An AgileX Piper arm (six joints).
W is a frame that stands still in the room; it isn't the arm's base.
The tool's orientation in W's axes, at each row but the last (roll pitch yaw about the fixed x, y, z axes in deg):
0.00, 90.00, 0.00
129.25, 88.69, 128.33
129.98, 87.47, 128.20
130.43, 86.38, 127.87
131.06, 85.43, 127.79
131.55, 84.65, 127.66
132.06, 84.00, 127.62
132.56, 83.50, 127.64
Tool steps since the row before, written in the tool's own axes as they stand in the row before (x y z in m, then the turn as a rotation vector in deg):
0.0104, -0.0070, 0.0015, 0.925, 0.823, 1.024
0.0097, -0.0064, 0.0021, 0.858, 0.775, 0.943
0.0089, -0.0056, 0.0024, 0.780, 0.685, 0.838
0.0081, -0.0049, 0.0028, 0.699, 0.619, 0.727
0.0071, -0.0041, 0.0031, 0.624, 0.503, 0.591
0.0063, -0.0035, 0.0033, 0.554, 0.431, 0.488
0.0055, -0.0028, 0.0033, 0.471, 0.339, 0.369
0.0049, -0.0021, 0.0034, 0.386, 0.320, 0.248
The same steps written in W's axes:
0.0015, -0.0070, -0.0104, 1.024, 0.823, -0.925
0.0019, -0.0063, -0.0098, 0.943, 0.775, -0.858
0.0020, -0.0054, -0.0091, 0.838, 0.686, -0.780
0.0023, -0.0046, -0.0084, 0.727, 0.621, -0.698
0.0025, -0.0038, -0.0075, 0.588, 0.508, -0.623
0.0027, -0.0032, -0.0067, 0.485, 0.438, -0.552
0.0027, -0.0026, -0.0059, 0.364, 0.348, -0.468
0.0029, -0.0019, -0.0053, 0.248, 0.332, -0.376

